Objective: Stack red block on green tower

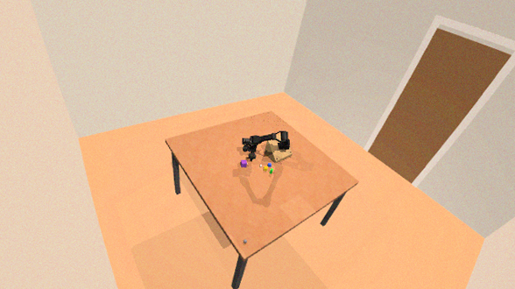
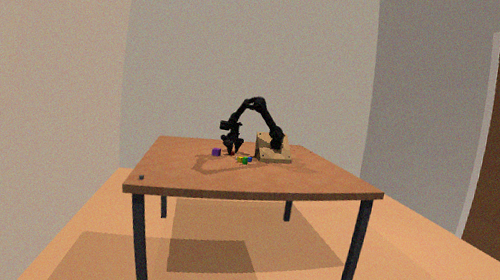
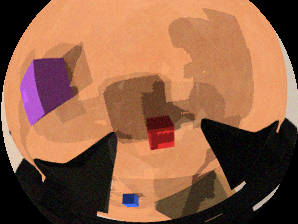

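Right now my gripper tip is 40 mm past the yellow block, 180 mm to the right of it and 10 mm below it. The rest, counted from my gripper tip: blue block: 100 mm behind, 150 mm to the left, 10 mm above; then red block: right at my gripper tip; then purple cube: 110 mm ahead, 50 mm to the left, 20 mm above.
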